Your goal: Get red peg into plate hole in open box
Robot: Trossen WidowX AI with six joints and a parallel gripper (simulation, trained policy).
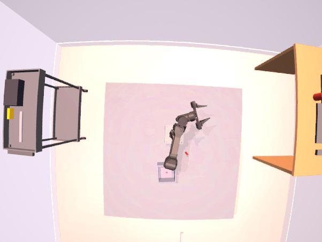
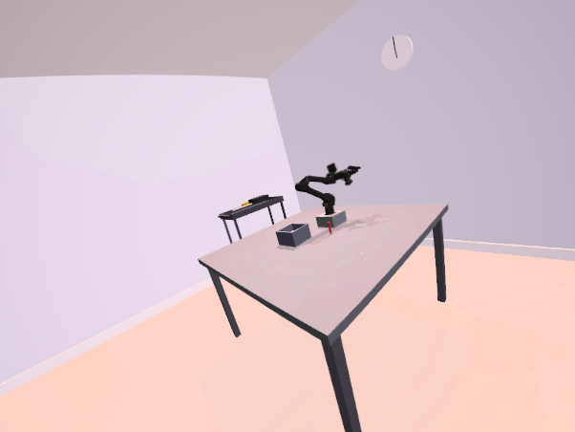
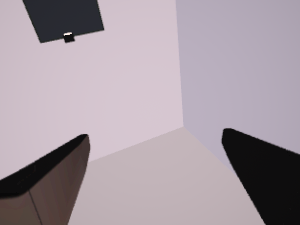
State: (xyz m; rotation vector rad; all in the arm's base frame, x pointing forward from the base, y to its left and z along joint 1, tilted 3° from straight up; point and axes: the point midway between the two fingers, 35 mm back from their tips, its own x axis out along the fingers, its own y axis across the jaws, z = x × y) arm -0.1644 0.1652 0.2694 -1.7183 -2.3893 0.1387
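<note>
Right now the red peg is 35 cm ahead of my gripper tip, 31 cm below it and 7 cm to the right of it. From my gripper tip the other things lie so: grey box (53 cm ahead, 32 cm below, 24 cm to the right).
</note>
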